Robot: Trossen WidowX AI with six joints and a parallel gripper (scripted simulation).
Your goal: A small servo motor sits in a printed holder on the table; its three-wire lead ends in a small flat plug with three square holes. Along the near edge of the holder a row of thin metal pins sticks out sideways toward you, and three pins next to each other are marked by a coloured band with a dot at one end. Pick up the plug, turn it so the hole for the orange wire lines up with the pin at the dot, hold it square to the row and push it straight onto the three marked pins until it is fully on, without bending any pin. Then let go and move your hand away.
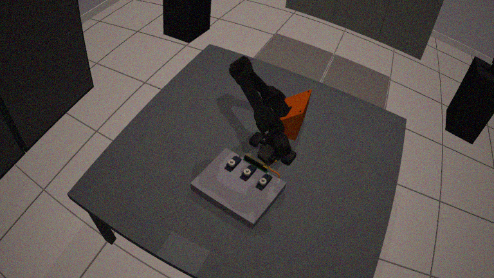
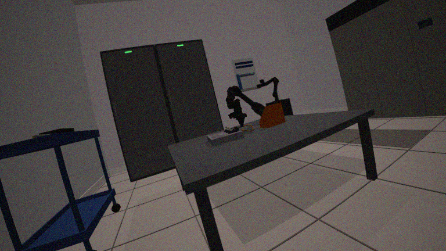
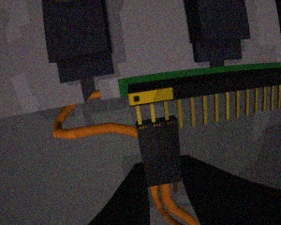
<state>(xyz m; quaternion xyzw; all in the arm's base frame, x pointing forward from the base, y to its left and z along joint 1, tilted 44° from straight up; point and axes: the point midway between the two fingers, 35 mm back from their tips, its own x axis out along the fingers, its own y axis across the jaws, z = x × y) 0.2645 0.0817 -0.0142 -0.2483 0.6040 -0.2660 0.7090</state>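
Right now the yellow band is 4 cm ahead of my gripper tip. From my gripper tip the other things lie so: pin row: 3 cm ahead, 5 cm to the right, 1 cm below; then grey holder: 19 cm ahead, 6 cm to the right, 5 cm below.
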